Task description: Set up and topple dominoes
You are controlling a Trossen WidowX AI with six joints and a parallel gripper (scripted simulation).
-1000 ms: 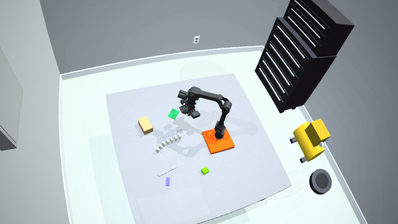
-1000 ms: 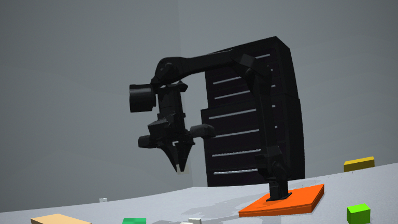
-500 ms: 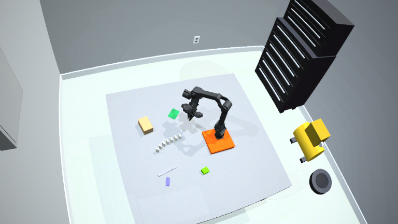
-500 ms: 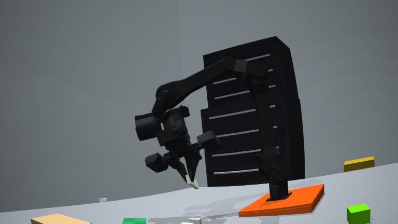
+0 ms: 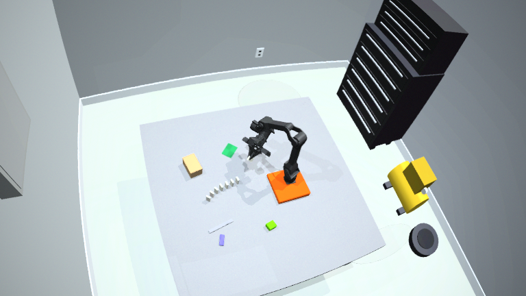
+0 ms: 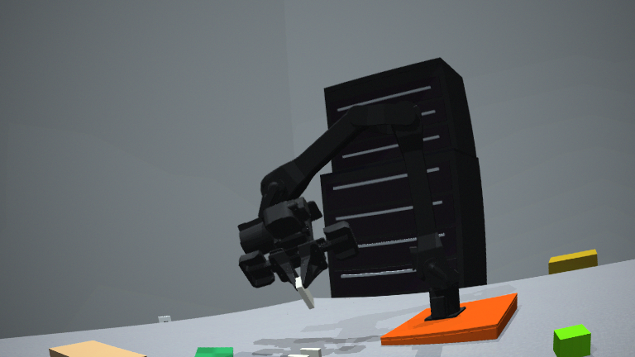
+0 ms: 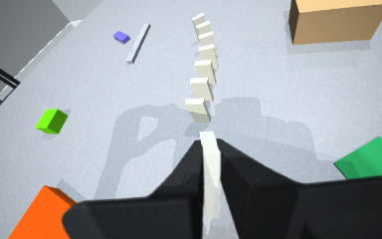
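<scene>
The green tile is 160 mm to the right of my gripper tip, 130 mm below it and 60 mm ahead of it. The rest, counted from my gripper tip: tan block: 320 mm ahead, 100 mm below, 80 mm to the right; green cube: 400 mm to the left, 110 mm below, 30 mm behind; thin strip: 340 mm to the left, 250 mm ahead, 120 mm below.
</scene>
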